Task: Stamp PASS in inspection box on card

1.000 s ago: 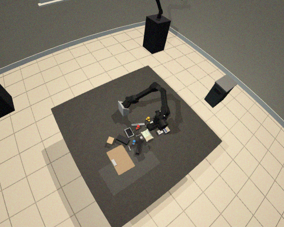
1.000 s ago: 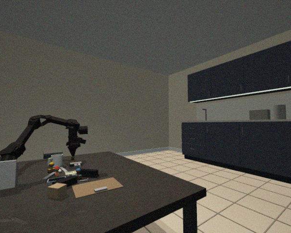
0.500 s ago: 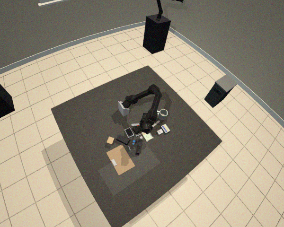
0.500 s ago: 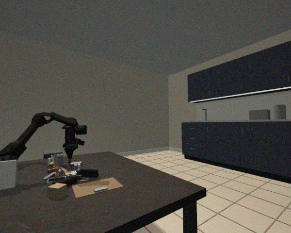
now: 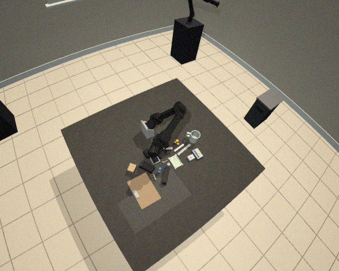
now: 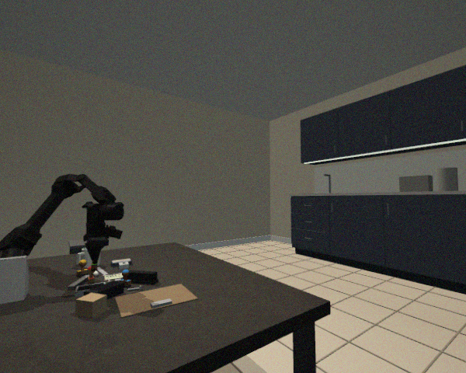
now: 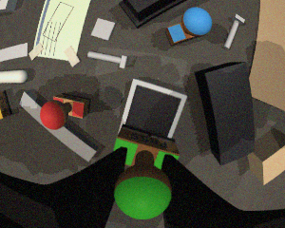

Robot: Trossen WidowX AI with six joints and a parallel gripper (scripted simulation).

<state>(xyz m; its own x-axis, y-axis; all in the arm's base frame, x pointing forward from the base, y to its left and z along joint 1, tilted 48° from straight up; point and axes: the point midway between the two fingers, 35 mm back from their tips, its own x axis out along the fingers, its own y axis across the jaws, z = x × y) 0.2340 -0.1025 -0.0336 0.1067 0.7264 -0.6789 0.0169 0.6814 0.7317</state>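
The ink pad lies 1 cm behind my gripper tip and 9 cm below it. The rest, counted from my gripper tip: red-knobbed stamp: 9 cm to the left, 8 cm below; blue-knobbed stamp: 10 cm ahead, 3 cm to the right, 8 cm below; green-knobbed stamp: right at my gripper tip.
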